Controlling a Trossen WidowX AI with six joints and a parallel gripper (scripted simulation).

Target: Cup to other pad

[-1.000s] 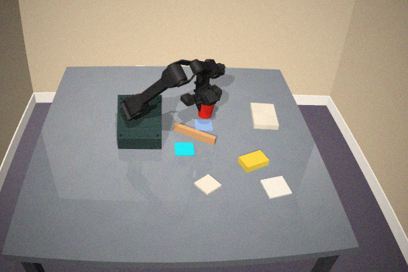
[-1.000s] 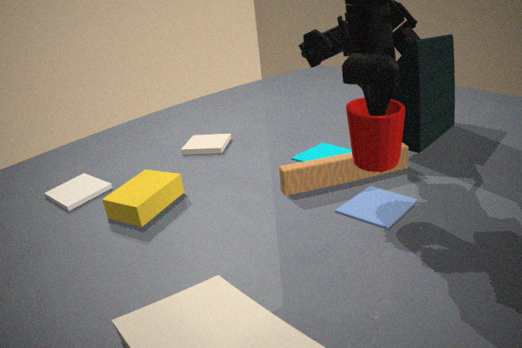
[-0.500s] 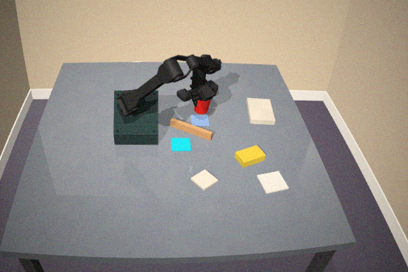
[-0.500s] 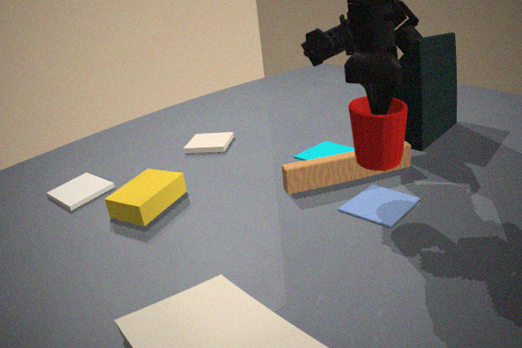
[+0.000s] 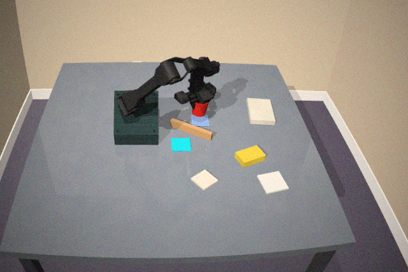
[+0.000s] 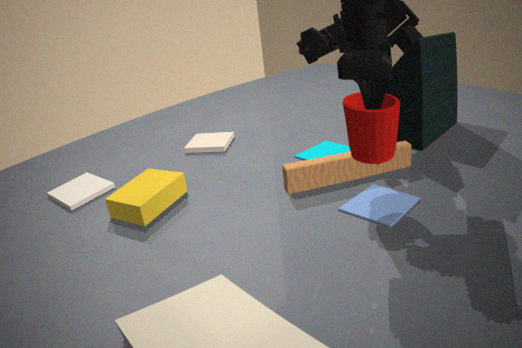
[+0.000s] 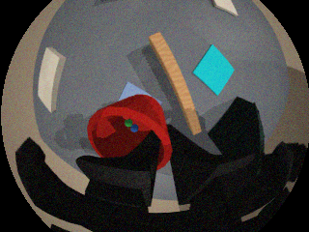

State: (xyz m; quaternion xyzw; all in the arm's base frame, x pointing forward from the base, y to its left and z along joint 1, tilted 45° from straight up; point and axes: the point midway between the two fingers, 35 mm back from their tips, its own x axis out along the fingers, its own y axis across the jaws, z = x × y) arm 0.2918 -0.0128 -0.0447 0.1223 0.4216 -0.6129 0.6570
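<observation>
The wooden bar lies 20 mm behind my gripper tip, 40 mm to the right of it and 90 mm below it. Also, from my gripper tip: red cup: 30 mm ahead, 10 mm to the left; light blue pad: 40 mm ahead, 30 mm to the left, 110 mm below; yellow block: 200 mm ahead, 250 mm to the right, 80 mm below.
</observation>
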